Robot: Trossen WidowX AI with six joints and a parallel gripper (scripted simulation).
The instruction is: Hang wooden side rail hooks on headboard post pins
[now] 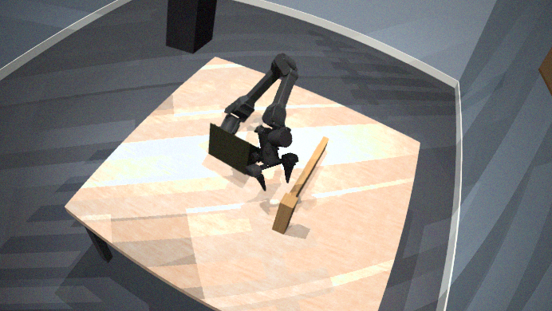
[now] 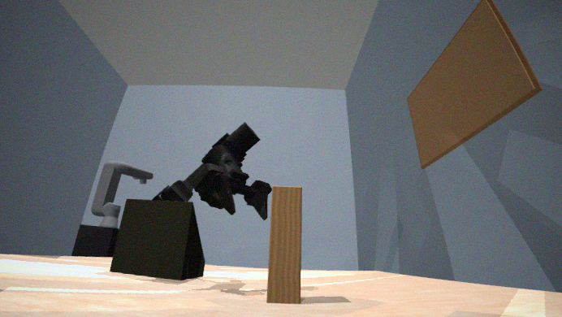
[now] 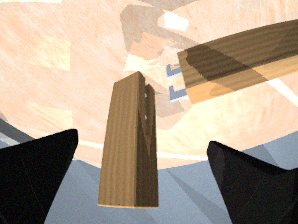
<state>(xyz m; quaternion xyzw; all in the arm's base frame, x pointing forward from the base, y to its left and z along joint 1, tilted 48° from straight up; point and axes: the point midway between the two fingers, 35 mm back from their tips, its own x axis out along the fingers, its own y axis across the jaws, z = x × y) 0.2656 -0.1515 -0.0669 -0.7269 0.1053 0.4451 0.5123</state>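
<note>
Right now the wooden headboard post is 70 mm ahead of my gripper tip, 60 mm to the right of it and 60 mm below it.
</note>
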